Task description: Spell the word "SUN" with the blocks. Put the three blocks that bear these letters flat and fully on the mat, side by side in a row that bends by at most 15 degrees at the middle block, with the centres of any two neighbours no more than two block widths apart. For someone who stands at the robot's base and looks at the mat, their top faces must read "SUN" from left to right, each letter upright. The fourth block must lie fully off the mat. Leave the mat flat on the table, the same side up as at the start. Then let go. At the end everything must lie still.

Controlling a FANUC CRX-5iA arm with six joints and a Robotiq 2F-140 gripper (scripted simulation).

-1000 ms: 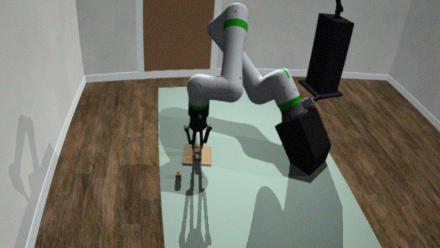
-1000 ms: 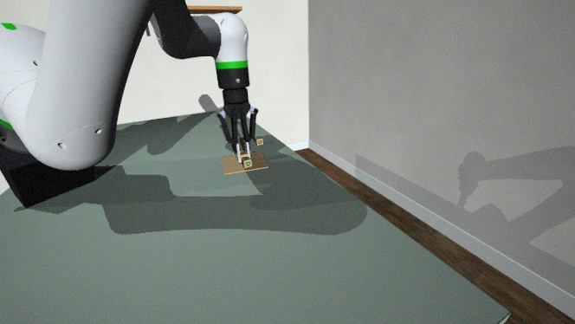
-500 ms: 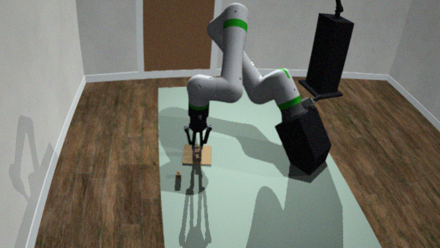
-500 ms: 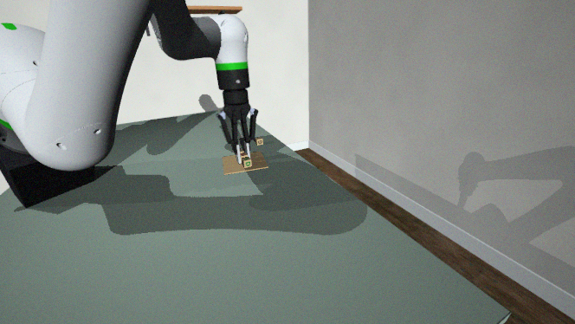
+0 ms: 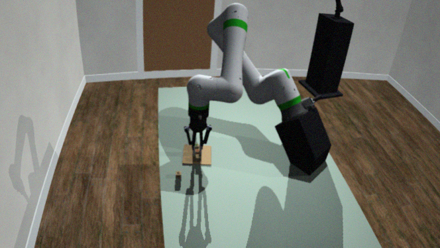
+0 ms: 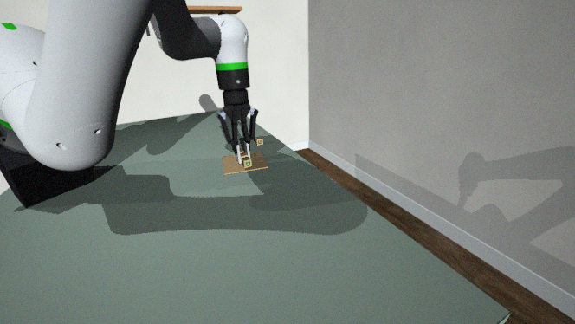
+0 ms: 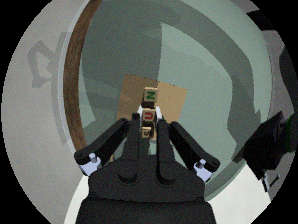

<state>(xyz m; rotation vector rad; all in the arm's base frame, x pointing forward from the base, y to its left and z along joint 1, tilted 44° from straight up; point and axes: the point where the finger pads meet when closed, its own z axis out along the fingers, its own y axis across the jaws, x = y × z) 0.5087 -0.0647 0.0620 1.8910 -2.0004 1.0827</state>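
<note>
Now: hand 40 mm above the tan mat.
</note>
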